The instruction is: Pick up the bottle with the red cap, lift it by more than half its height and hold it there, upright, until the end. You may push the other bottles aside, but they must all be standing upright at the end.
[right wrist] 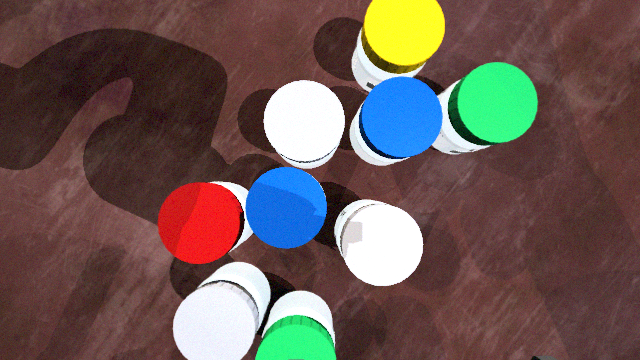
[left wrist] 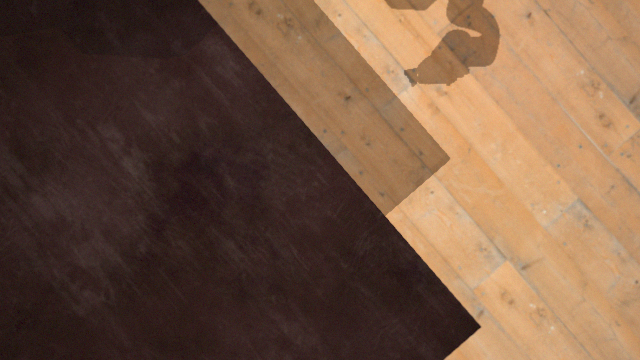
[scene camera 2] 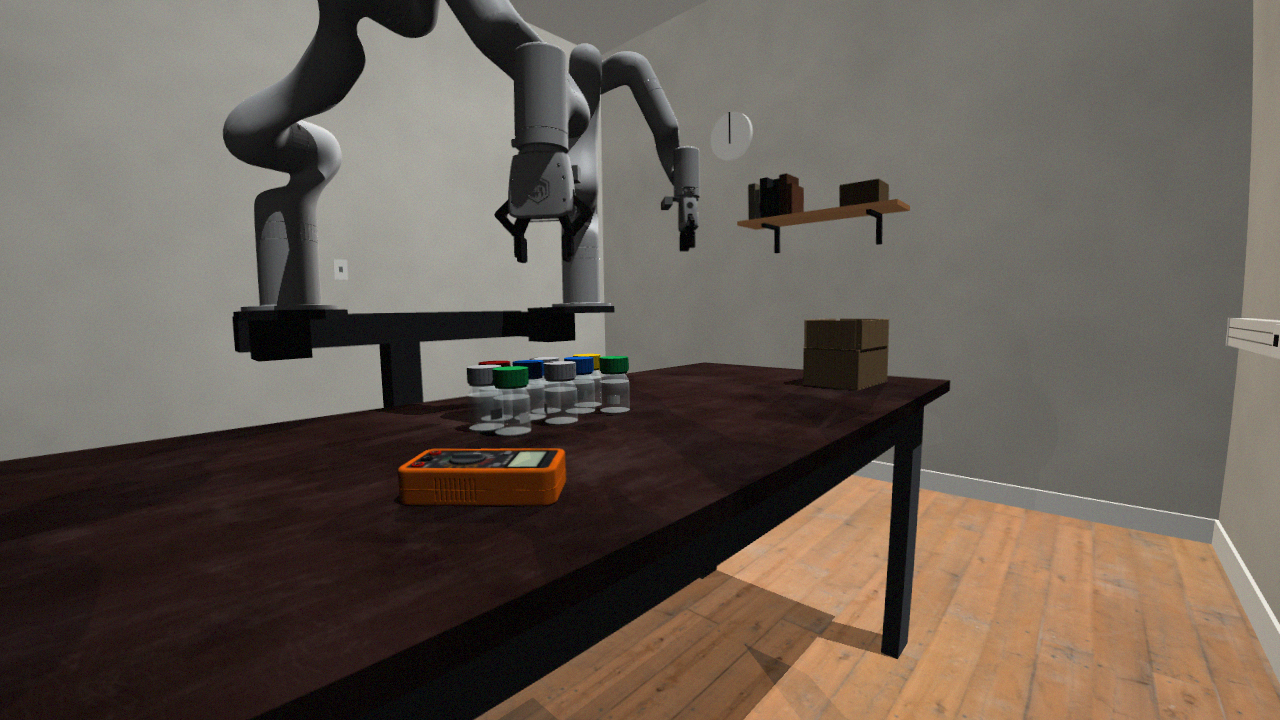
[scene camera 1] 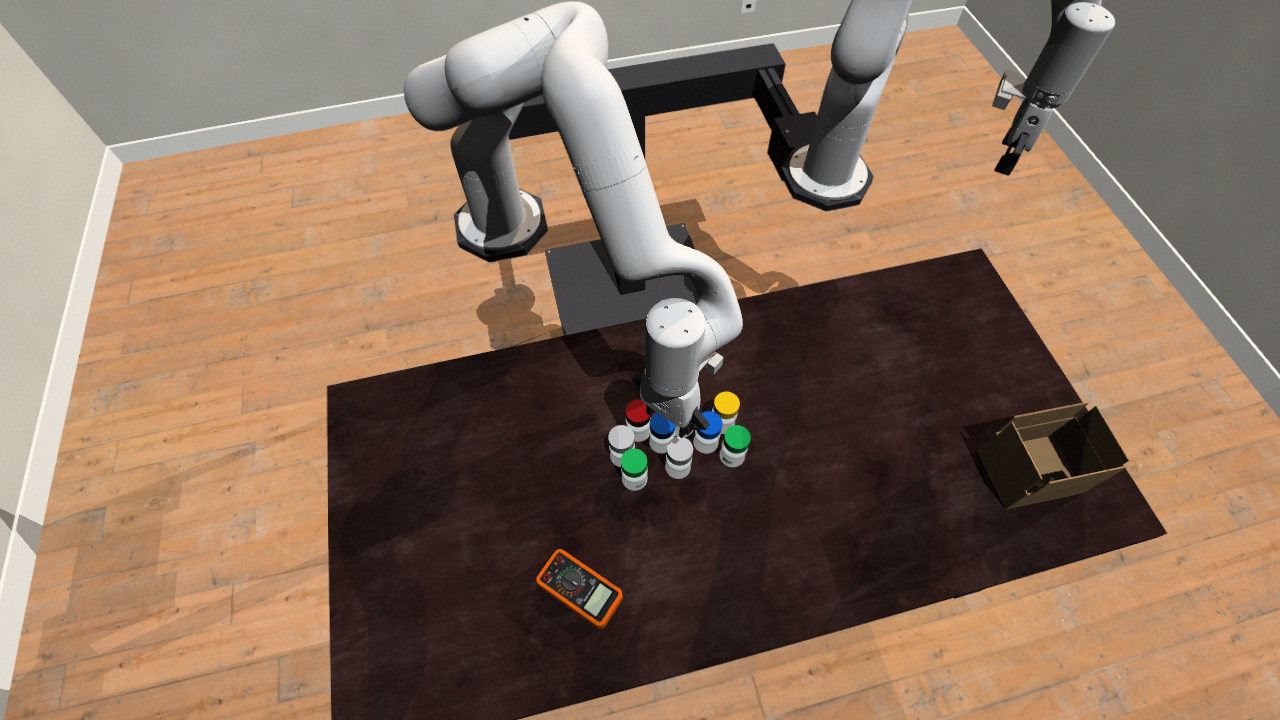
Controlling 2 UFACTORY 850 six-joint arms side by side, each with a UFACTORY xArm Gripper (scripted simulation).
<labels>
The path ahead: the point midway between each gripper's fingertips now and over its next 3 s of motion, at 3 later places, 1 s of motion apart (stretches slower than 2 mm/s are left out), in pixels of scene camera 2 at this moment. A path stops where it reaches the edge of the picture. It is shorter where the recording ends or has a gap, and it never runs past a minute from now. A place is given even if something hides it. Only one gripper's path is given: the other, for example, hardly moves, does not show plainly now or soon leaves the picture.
My right gripper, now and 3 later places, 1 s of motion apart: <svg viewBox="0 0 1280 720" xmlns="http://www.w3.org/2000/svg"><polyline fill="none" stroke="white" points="544,261 492,337 494,356 495,379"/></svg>
</labels>
